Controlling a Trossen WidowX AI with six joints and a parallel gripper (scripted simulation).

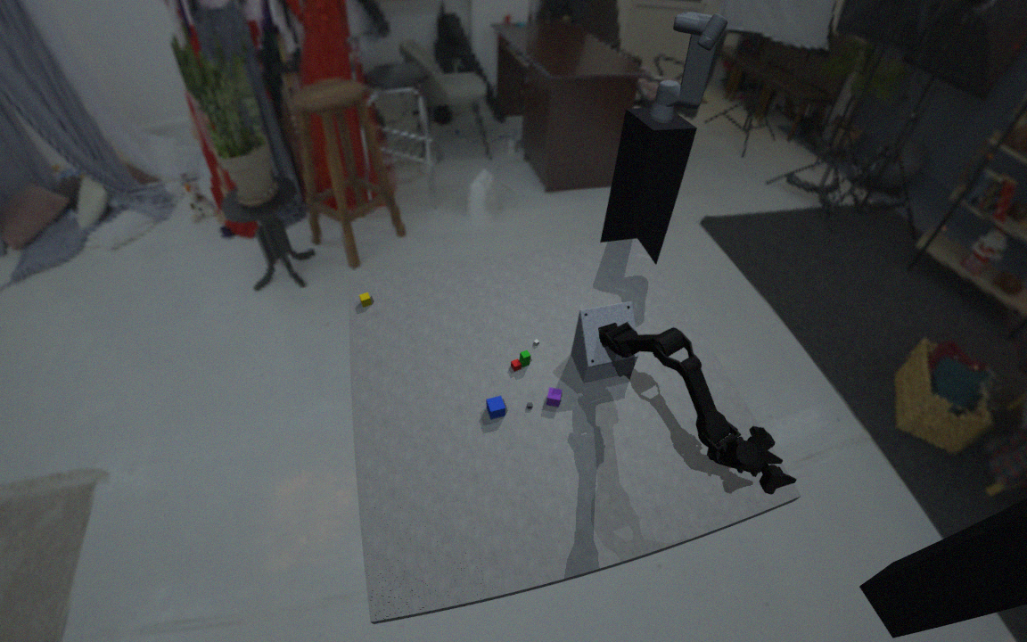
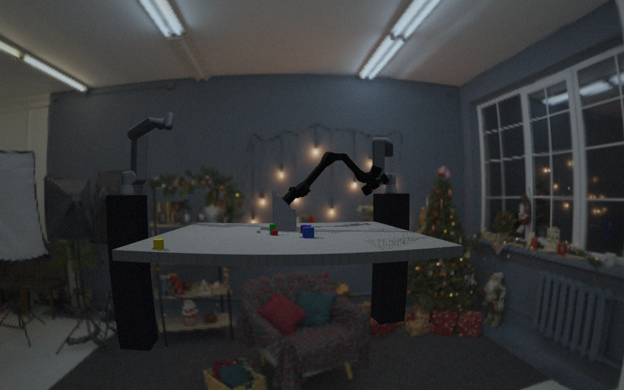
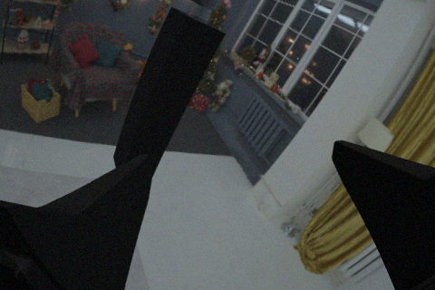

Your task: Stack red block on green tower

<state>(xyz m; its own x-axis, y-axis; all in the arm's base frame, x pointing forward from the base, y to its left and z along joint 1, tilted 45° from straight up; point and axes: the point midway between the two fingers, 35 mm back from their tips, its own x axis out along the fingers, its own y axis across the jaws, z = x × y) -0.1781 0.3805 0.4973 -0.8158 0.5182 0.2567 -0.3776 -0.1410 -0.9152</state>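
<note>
My gripper tip is now 730 mm to the left of the green block, 450 mm short of it and 210 mm above it. Also, from my gripper tip: blue block 600 mm ahead, 570 mm to the right, 230 mm below; then purple block 550 mm to the right, 410 mm ahead, 230 mm below; then small red block 720 mm to the right, 480 mm ahead, 240 mm below.
</note>
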